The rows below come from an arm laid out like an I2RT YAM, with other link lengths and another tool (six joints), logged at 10 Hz.
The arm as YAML. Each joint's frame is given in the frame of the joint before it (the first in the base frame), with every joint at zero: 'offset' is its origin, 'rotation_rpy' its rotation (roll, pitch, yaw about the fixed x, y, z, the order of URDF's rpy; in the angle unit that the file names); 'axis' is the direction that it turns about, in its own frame. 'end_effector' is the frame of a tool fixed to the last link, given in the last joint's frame.
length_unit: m
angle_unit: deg
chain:
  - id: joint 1
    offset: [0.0, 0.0, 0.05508]
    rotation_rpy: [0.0, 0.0, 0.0]
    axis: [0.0, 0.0, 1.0]
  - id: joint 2
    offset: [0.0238, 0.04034, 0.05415]
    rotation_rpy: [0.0, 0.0, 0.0]
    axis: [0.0, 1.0, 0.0]
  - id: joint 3
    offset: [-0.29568, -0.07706, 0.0]
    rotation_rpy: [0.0, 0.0, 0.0]
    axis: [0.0, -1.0, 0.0]
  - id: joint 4
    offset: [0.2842, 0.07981, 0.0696]
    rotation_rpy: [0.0, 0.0, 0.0]
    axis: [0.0, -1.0, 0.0]
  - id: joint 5
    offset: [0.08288, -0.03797, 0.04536]
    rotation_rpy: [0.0, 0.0, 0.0]
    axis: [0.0, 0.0, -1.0]
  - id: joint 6
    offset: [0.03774, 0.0, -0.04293]
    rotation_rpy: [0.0, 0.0, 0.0]
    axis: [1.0, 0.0, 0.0]
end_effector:
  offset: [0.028, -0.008, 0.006]
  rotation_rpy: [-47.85, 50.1, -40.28]
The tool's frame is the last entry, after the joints.
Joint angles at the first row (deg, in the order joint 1, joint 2, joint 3, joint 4, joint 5, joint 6):
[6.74, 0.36, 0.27, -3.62, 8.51, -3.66]
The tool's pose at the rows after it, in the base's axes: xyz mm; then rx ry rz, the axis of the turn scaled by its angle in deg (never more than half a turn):
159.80, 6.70, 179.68, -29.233, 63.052, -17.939
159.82, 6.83, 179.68, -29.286, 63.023, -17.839
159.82, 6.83, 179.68, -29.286, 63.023, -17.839
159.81, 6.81, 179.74, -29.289, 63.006, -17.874
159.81, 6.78, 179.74, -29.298, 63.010, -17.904
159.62, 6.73, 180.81, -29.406, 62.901, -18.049
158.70, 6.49, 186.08, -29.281, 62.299, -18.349
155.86, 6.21, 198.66, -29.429, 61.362, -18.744
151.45, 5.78, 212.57, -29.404, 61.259, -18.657
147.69, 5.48, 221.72, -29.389, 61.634, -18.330
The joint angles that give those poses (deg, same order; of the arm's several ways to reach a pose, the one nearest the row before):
[6.74, 0.36, 0.27, -3.62, 8.49, -3.66]
[6.74, 0.36, 0.27, -3.61, 8.38, -3.66]
[6.74, 0.36, 0.27, -3.61, 8.38, -3.66]
[6.75, 0.36, 0.27, -3.60, 8.41, -3.68]
[6.74, 0.36, 0.27, -3.60, 8.42, -3.70]
[6.74, 0.36, 0.43, -3.64, 8.47, -3.88]
[6.74, 0.36, 1.15, -3.70, 8.60, -4.03]
[6.74, 0.36, 3.20, -4.82, 8.60, -4.51]
[6.74, 0.36, 6.02, -7.55, 8.51, -4.47]
[6.74, 0.36, 8.16, -10.11, 8.36, -4.23]

